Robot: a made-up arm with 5 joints.
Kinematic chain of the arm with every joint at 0, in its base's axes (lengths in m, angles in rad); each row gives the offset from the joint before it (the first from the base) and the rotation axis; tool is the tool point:
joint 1: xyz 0 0 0.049 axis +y
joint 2: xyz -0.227 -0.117 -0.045 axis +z
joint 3: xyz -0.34 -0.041 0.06 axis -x
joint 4: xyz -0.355 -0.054 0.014 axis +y
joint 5: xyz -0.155 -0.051 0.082 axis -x
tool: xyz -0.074 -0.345 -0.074
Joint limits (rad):
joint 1: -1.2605..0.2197
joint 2: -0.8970..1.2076
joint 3: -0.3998..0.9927
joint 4: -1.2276..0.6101
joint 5: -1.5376..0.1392
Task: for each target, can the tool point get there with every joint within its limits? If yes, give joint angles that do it. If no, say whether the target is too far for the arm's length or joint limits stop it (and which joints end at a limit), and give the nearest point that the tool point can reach.
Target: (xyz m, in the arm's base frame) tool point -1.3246 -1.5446 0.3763
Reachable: no: too far | nearest point -0.8631 -0.9478 0.2623 | short by 0.763 m
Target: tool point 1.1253 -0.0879 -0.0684
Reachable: no: joint limits stop it (at a limit: joint 1, joint 2, joint 3, joint 4) | nearest point 0.2556 -0.7064 -0.2955 | short by 1.091 m
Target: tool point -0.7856 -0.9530 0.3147
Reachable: yes | joints 0.0049 0.5656 0.6774 -0.0798 -0.1181
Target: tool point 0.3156 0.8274 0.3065
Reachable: no: joint limits stop it (at a limit: joint 1, joint 2, joint 3, joint 5) | nearest point 0.1024 0.3311 -0.5477 | short by 1.011 m
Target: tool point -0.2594 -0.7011 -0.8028
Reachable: yes | joints -1.0977 0.2265 0.3347 -0.6065 -0.7583
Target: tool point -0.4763 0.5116 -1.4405
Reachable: no: too far | nearest point -0.3664 0.3349 -1.0812 | short by 0.415 m
